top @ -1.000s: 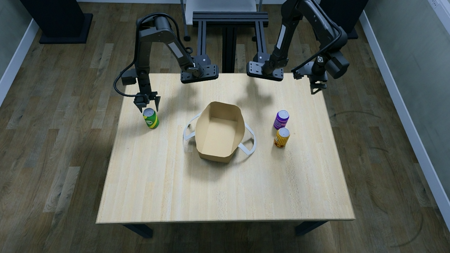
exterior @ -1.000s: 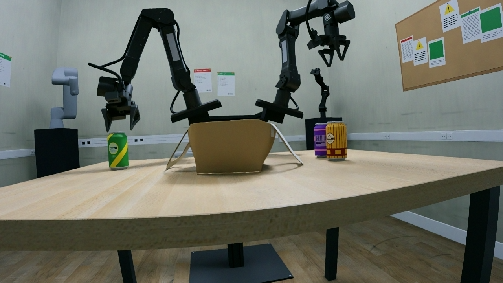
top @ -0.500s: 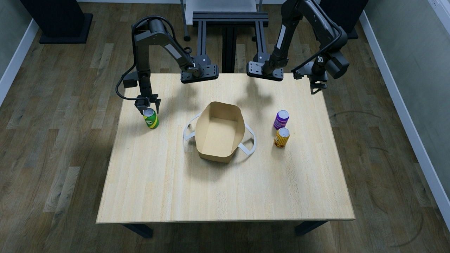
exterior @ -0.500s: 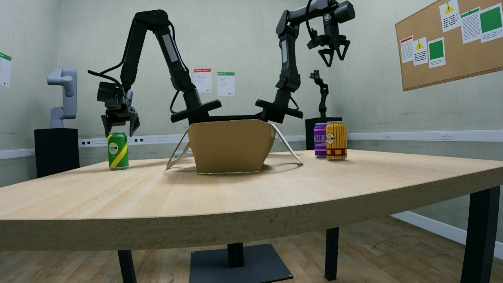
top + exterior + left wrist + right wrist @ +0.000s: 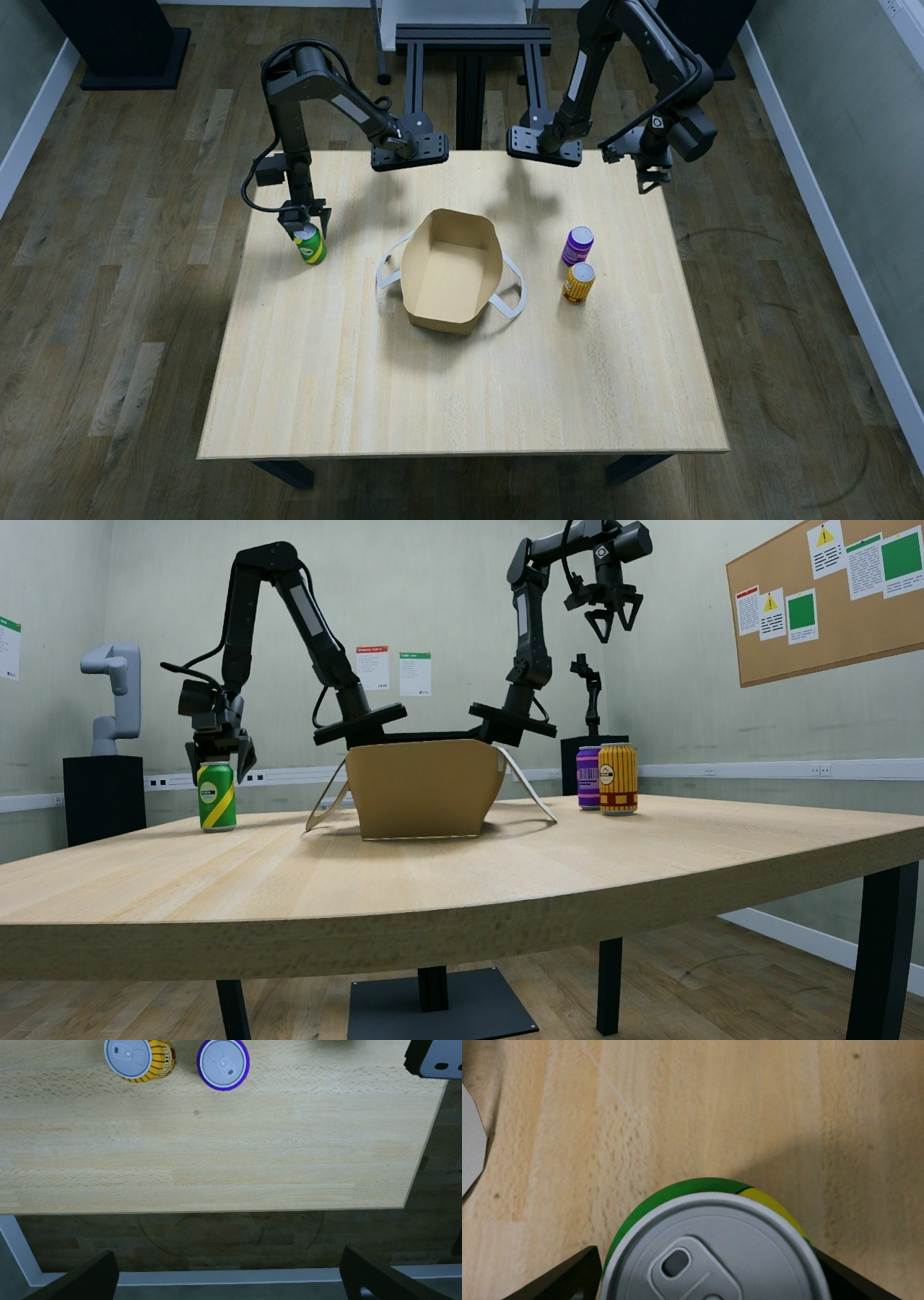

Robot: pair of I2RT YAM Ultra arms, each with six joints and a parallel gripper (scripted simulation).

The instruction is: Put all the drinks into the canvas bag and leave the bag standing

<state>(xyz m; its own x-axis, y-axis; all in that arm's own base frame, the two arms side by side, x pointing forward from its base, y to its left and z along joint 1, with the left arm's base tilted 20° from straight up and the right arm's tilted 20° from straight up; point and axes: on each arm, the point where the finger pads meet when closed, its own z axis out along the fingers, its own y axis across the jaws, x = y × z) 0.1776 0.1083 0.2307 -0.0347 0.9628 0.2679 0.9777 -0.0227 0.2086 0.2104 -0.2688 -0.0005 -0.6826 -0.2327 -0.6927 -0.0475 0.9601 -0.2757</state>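
Note:
Now: the green can 30 mm below my right hand. From my right hand the other things lie so: purple can 700 mm to the left, 50 mm ahead, 30 mm below; then striped can 690 mm to the left, 160 mm ahead, 30 mm below.

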